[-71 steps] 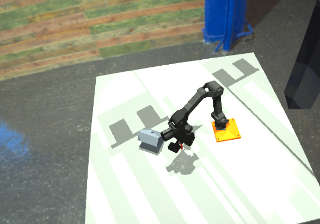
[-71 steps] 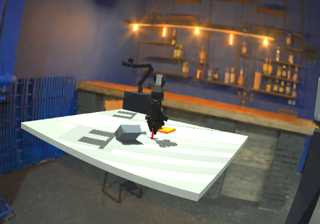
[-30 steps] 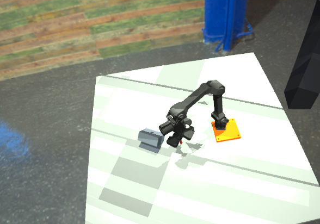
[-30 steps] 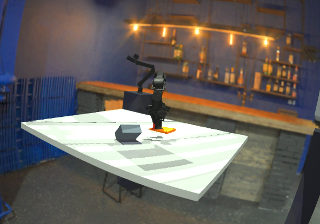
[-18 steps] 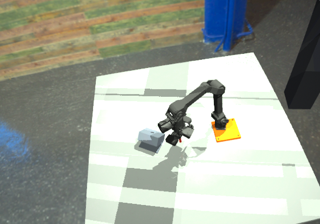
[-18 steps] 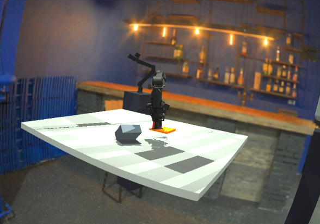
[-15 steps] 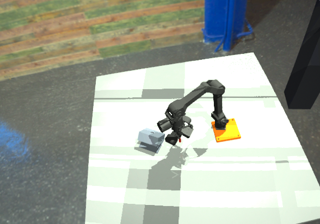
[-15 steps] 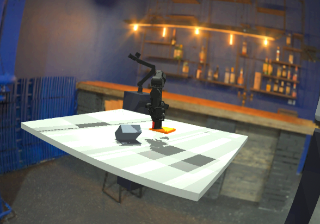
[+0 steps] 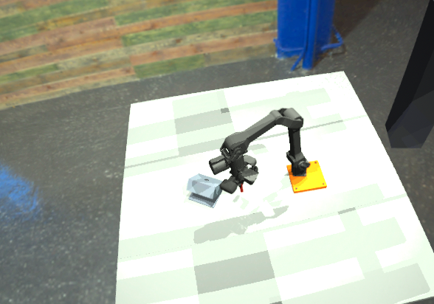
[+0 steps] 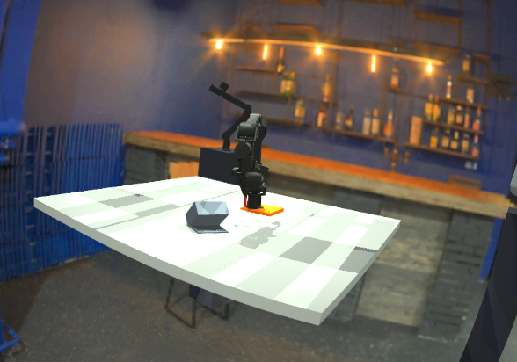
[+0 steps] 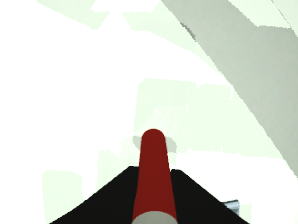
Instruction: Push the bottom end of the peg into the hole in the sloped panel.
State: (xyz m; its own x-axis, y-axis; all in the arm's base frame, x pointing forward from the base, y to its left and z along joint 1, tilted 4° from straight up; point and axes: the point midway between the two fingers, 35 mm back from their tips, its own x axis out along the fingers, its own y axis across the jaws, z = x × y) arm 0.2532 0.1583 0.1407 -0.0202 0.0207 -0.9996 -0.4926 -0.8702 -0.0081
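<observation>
Now: gripper tip 17 cm short of the sloped panel, 4 cm to the left of it and 7 cm above it. The rest, counted from my gripper tip: red peg (2 cm above).
</observation>
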